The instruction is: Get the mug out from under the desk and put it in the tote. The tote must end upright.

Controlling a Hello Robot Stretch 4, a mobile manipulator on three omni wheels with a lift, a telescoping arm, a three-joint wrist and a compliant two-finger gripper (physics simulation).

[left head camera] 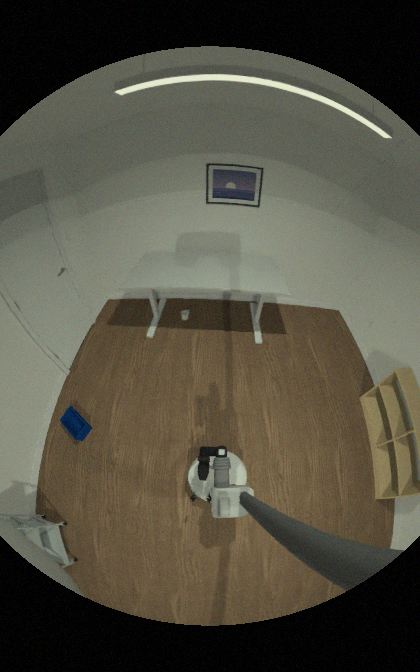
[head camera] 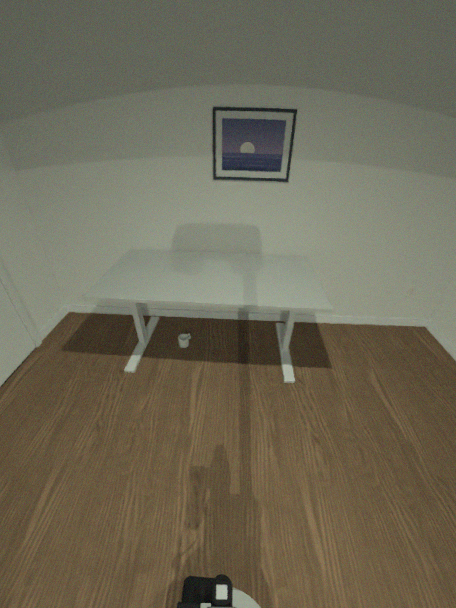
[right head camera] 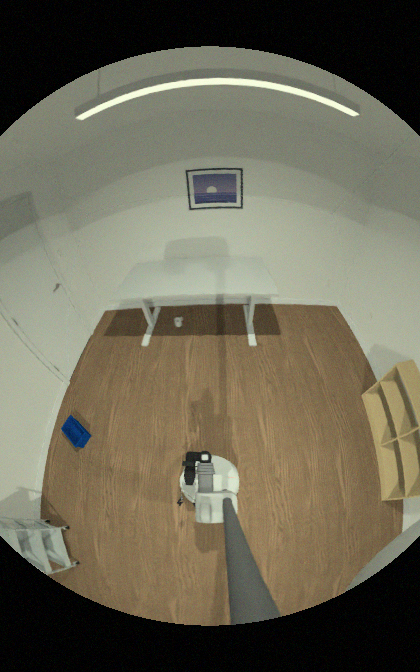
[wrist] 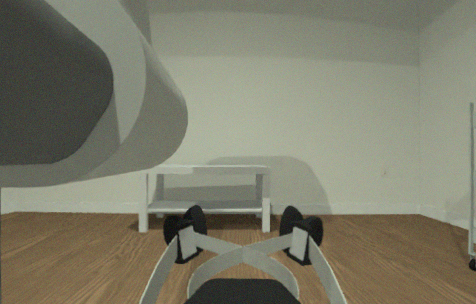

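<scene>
A small white mug stands on the floor under the desk, near its left leg. The white desk stands against the far wall. The blue tote is on the floor near the left wall in the left and right head camera views; it looks upright. My gripper is open in the wrist view, its two black fingertips apart with nothing between them. It is far from both mug and tote.
A wooden shelf unit stands at the right wall. A wheeled cart is at the lower left. A low white table stands by the wall in the wrist view. The desk's legs stand on either side of the mug.
</scene>
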